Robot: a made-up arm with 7 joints.
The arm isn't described. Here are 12 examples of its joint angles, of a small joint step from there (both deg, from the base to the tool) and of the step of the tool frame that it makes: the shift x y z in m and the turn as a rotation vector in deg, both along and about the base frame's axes.
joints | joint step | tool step
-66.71 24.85 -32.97 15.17 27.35 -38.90 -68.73 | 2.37 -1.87 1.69 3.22 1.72 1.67 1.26 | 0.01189 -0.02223 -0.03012 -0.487 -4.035 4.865
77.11 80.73 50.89 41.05 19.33 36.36 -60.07 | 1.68 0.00 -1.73 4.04 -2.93 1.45 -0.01 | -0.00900 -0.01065 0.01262 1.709 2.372 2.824
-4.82 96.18 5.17 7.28 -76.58 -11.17 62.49 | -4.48 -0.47 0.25 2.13 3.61 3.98 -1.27 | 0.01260 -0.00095 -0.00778 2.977 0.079 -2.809
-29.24 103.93 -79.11 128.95 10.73 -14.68 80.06 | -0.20 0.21 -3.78 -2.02 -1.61 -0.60 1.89 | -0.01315 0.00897 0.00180 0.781 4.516 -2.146
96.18 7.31 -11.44 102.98 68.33 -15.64 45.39 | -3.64 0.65 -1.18 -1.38 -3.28 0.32 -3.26 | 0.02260 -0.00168 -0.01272 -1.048 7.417 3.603
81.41 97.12 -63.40 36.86 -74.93 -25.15 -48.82 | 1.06 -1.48 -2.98 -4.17 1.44 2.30 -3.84 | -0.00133 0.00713 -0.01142 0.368 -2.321 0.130
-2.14 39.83 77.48 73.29 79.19 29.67 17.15 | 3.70 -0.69 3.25 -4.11 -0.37 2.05 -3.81 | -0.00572 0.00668 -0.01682 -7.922 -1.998 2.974
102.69 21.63 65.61 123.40 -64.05 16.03 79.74 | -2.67 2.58 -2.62 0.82 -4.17 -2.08 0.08 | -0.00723 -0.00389 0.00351 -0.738 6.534 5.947
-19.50 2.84 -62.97 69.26 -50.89 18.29 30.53 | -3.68 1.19 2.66 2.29 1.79 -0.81 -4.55 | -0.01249 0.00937 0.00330 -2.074 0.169 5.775
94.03 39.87 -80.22 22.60 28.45 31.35 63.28 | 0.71 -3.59 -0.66 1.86 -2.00 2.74 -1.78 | 0.01603 -0.03635 0.00698 3.419 0.553 -1.884
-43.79 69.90 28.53 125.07 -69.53 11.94 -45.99 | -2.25 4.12 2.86 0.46 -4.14 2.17 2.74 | 0.00632 -0.00286 0.01186 6.890 -2.275 0.371
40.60 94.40 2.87 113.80 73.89 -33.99 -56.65 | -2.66 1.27 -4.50 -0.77 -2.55 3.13 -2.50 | 0.01693 0.00417 -0.01700 -0.169 8.486 5.381
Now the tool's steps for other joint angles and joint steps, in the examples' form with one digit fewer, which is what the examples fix.
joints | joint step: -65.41 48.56 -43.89 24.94 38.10 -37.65 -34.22 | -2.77 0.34 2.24 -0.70 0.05 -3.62 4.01
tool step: -0.0060 0.0064 0.0168 -3.23 0.51 0.56
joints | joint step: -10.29 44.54 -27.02 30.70 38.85 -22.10 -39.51 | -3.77 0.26 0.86 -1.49 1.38 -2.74 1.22
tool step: -0.0301 0.0069 0.0012 0.06 1.36 0.54
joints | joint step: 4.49 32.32 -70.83 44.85 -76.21 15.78 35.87 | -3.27 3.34 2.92 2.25 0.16 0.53 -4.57
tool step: -0.0160 0.0206 0.0063 -2.00 -1.89 0.37
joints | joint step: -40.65 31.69 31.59 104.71 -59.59 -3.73 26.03 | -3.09 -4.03 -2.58 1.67 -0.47 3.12 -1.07
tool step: -0.0188 -0.0210 -0.0163 -2.88 1.80 2.63
